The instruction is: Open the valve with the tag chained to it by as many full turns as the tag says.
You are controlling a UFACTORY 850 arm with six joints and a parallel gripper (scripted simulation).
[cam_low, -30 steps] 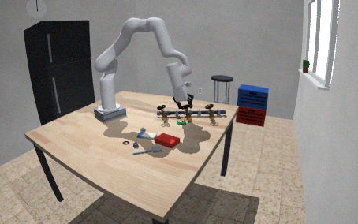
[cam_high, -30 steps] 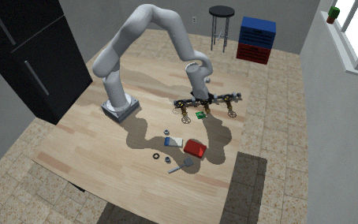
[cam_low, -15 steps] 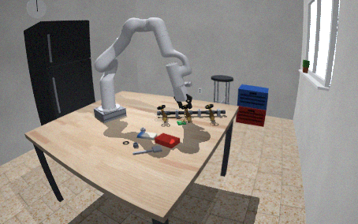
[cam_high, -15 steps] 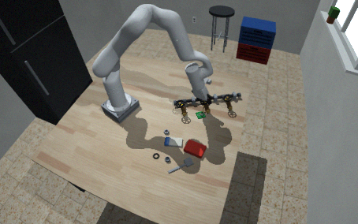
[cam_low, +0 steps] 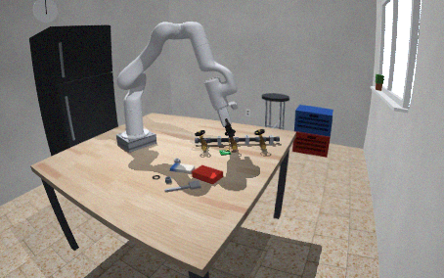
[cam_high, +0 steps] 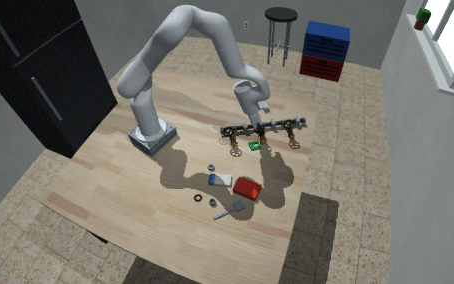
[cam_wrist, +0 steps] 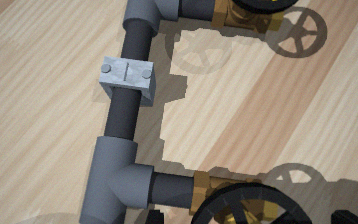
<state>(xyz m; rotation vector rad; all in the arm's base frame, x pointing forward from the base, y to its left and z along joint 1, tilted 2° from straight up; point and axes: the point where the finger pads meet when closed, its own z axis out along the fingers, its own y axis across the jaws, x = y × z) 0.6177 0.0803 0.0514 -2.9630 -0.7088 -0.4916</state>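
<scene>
Right now my hand is 30 mm past the green tag, 50 mm to the left of it and 100 mm above it. Also, from my hand: grey scraper 60 mm behind, 440 mm to the right, 100 mm below; red box 10 mm behind, 330 mm to the right, 90 mm below; white block 150 mm behind, 300 mm to the right, 100 mm below.
</scene>
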